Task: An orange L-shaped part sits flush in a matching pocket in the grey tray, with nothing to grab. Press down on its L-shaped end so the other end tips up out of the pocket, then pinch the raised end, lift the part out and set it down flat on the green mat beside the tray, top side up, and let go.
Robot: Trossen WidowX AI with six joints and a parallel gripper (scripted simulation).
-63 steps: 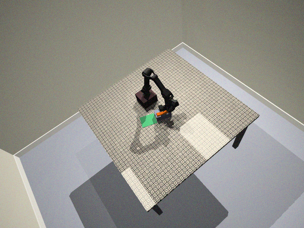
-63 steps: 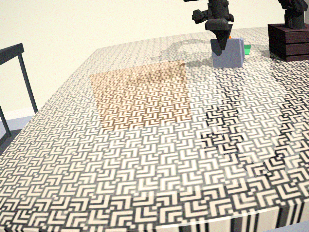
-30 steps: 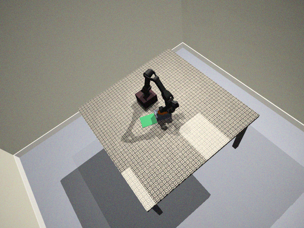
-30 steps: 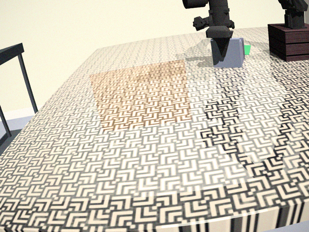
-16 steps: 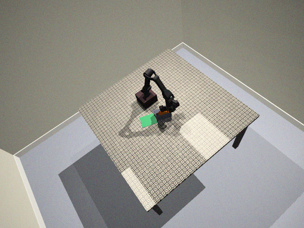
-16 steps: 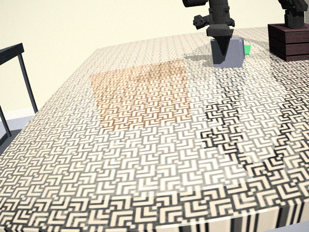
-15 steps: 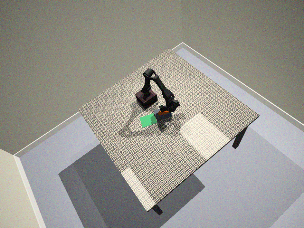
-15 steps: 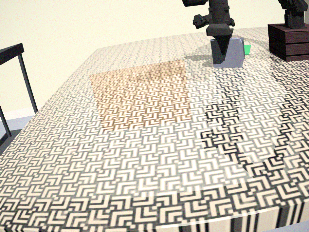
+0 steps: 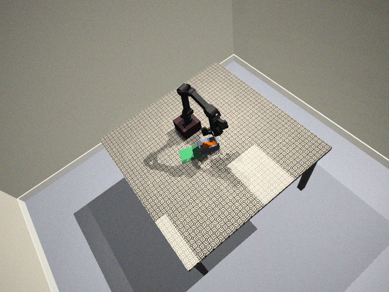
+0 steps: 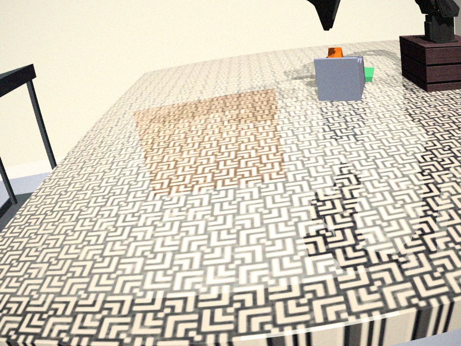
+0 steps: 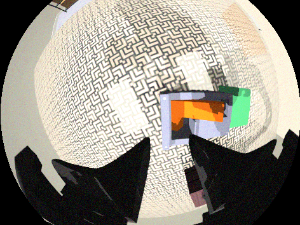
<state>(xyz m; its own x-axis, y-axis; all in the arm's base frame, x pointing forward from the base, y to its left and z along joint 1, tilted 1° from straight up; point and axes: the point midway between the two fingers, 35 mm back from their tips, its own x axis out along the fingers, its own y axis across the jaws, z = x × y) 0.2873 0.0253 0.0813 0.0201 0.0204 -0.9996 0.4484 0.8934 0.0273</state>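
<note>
Right now the orange L-shaped part is 11 cm below my gripper tip, 4 cm to the right of it and 3 cm behind it. From my gripper tip the other things lie so: green mat (20 cm to the right, 16 cm below, 11 cm behind).
</note>
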